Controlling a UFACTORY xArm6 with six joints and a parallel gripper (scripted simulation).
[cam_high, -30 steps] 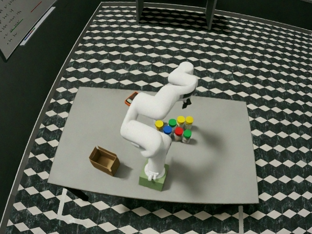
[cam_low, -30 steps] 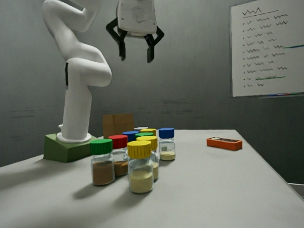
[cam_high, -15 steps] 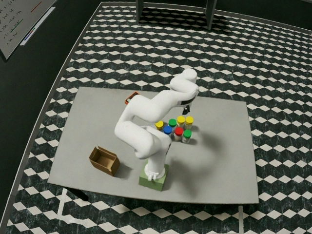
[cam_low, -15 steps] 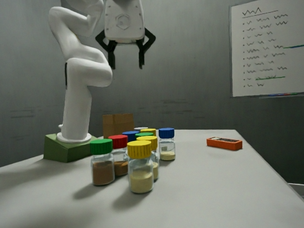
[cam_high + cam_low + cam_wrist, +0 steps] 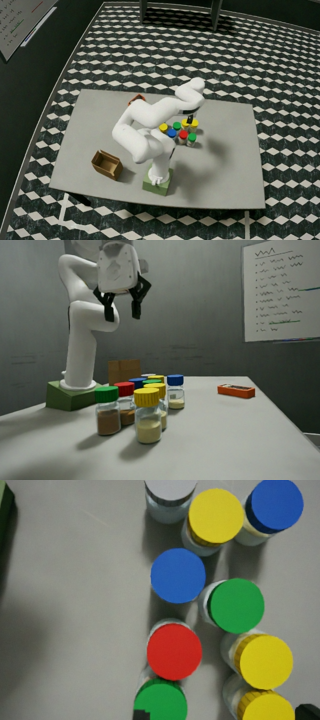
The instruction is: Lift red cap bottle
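My hand is 2 cm past the red-capped bottle, 1 cm to the right of it and 24 cm above it.
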